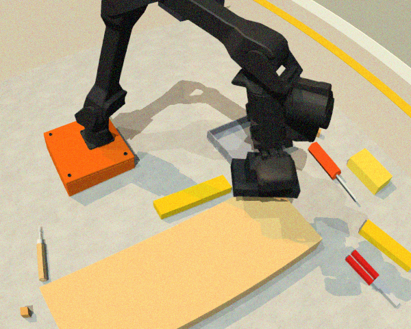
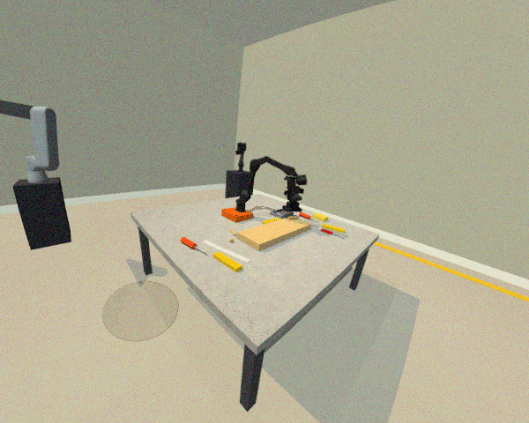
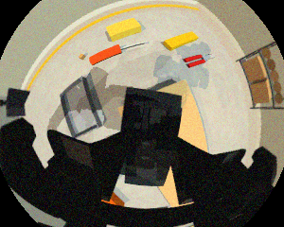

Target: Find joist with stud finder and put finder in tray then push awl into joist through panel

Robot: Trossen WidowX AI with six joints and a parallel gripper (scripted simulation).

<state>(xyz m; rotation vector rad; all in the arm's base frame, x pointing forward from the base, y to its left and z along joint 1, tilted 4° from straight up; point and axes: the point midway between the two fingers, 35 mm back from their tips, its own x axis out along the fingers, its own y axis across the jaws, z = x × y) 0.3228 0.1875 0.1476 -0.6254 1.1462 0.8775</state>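
Now: gripper tip 180 mm past the grey tray, 120 mm to the right of it and 120 mm above it. From my gripper tip the other things lie so: stud finder (10 mm to the left, 20 mm above); then awl (140 mm behind, 430 mm to the right, 130 mm below).
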